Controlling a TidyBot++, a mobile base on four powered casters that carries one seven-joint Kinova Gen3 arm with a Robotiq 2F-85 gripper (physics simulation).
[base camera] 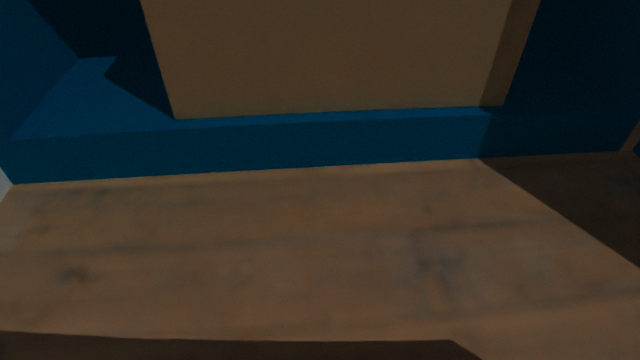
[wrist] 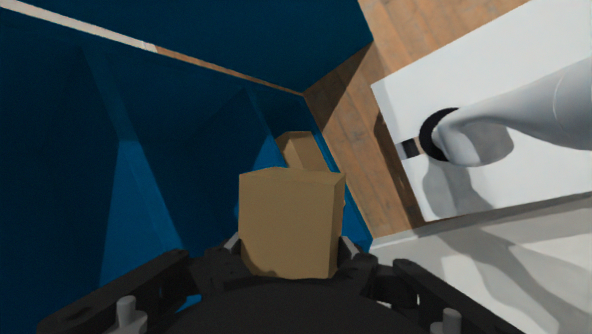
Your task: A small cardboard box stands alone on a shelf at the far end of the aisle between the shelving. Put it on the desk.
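Places are measured from the arm's base along level axes (x ahead, y down, z left), in centimetres.
Pixels of known places: gripper, fingertip midpoint: (wrist: 291, 246).
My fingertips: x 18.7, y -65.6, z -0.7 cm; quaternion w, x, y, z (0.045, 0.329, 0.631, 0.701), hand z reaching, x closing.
For each thing: its top centre in the pictures, then the offset to it from my fingertips. "pt": a spot on its surface instead. Level surfaces: height alone.
- small cardboard box, middle of its top: (wrist: 268, 259) dy -3.5, dx -0.8, dz -0.9 cm
- larger cardboard box, surface spot: (base camera: 325, 60) pt dy +90.3, dx +33.5, dz +0.3 cm
- wooden floor, its level: dy +105.3 cm
The small cardboard box (wrist: 287, 220) is between the fingertips in the wrist view, at the lower middle. My gripper (wrist: 291, 246) is shut on it, one finger on each side, and holds it in front of the blue shelving. Part of the box's lower end is hidden by the gripper. The gripper does not show in the base camera view. The desk does not show in either view.
Blue shelving (base camera: 300, 140) (wrist: 135, 175) stands close ahead of the base, with a larger cardboard box (base camera: 325, 60) on its bottom shelf. In the wrist view, another cardboard box (wrist: 307, 151) lies low in the shelving. The white base (wrist: 480, 60) stands right of it on the wooden floor (base camera: 250, 260) (wrist: 350, 135).
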